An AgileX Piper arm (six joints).
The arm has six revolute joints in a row. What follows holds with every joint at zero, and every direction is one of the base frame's.
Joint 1 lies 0.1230 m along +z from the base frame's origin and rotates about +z.
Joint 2 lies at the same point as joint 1 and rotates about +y.
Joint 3 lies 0.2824 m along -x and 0.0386 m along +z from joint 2 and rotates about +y.
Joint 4 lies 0.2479 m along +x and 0.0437 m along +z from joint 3 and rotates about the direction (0.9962, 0, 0.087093).
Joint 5 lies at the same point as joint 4 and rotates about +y.
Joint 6 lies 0.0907 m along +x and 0.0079 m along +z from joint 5 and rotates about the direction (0.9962, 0, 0.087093).
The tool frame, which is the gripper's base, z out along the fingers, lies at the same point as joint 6; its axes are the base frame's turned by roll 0.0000, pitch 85.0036 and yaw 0.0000 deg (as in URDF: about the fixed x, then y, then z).
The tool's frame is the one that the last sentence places.
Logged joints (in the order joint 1, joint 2, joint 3, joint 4, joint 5, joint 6), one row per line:
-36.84 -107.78 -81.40 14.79 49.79 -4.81
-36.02 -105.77 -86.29 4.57 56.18 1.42
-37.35 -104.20 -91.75 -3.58 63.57 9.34
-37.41 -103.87 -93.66 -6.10 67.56 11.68
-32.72 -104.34 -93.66 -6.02 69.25 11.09
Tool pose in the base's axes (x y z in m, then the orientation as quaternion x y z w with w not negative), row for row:
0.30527 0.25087 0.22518 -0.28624 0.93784 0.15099 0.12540
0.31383 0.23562 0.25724 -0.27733 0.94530 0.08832 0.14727
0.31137 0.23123 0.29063 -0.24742 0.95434 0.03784 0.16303
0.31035 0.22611 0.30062 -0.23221 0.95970 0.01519 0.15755
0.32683 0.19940 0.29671 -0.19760 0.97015 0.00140 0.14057
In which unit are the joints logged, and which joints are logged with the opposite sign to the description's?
The joints are logged in degrees. Opposite sign: joint 1, joint 2.
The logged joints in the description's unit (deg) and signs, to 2 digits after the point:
36.84 107.78 -81.40 14.79 49.79 -4.81
36.02 105.77 -86.29 4.57 56.18 1.42
37.35 104.20 -91.75 -3.58 63.57 9.34
37.41 103.87 -93.66 -6.10 67.56 11.68
32.72 104.34 -93.66 -6.02 69.25 11.09

